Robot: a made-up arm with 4 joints.
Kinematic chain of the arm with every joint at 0, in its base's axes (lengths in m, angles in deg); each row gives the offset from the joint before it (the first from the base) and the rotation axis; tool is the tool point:
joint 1: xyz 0 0 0.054 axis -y
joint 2: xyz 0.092 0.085 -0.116 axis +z
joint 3: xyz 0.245 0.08 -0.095 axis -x
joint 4: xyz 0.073 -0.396 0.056 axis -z
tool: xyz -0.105 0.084 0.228
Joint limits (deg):
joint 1: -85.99..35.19
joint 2: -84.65..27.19
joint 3: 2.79..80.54
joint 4: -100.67..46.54
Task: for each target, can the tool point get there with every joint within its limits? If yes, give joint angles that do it. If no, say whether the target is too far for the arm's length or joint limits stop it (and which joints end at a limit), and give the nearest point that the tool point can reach.
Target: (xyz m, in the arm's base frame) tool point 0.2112 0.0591 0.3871
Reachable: yes | joints 14.02 11.05 39.23 -47.14
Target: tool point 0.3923 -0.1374 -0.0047
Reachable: yes | joints -45.64 4.16 23.77 -73.43
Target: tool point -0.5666 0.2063 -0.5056
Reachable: no: joint limits stop it (at a limit: joint 1, joint 2, joint 3) | nearest point -0.2882 -0.1767 -0.0309 | short by 0.671 m
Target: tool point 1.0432 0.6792 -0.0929
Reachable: no: too far | nearest point 0.5040 0.3308 -0.0170 | short by 0.646 m
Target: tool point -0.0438 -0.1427 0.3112
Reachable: yes | joints 24.95 -60.28 31.39 -50.20
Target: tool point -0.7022 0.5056 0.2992
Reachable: no: joint limits stop it (at a limit: joint 1, joint 2, joint 3) | nearest point -0.0527 0.4294 0.3711 | short by 0.658 m
